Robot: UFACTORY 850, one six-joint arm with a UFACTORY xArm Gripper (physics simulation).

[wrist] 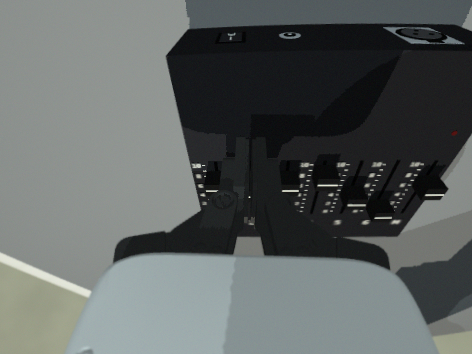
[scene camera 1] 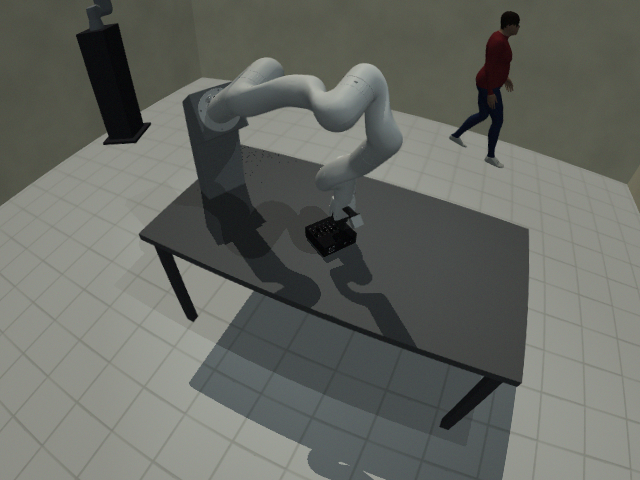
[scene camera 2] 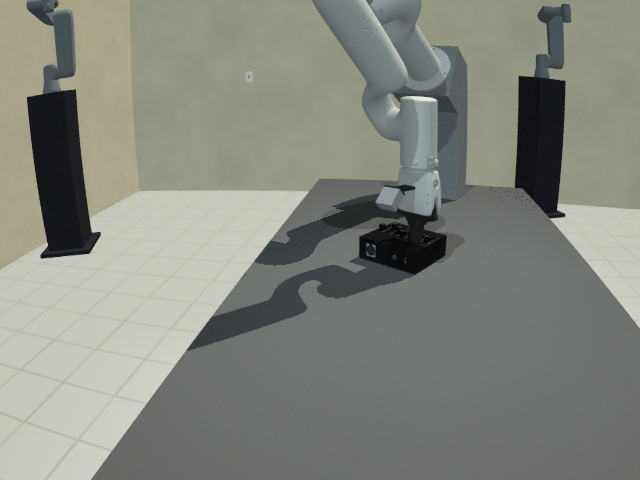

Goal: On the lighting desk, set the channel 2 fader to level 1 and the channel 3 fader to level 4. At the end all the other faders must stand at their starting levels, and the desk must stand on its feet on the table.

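The black lighting desk (scene camera 1: pixel 330 241) (scene camera 2: pixel 381 250) (wrist: pixel 225 90) stands flat on the table, its feet not visible. My gripper (scene camera 1: pixel 339 222) (scene camera 2: pixel 415 238) (wrist: pixel 249 156) is shut, its fingertips down at the fader side of the desk's top. In the wrist view the fingers cover the channel 2 fader and most of its slot, so its level is hidden. The channel 3 fader (wrist: pixel 290 183) shows right of the fingers, in the upper half of its scale. The channel 1 fader (wrist: pixel 212 183) is left of them.
The channel 4 fader (wrist: pixel 327 178), channel 5 fader (wrist: pixel 356 196), channel 6 fader (wrist: pixel 382 209) and master fader (wrist: pixel 431 188) are further right. The table (scene camera 1: pixel 439 268) (scene camera 2: pixel 413 361) carries the arm's pedestal (scene camera 1: pixel 219 160). A person (scene camera 1: pixel 497 64) is on the floor beyond the table.
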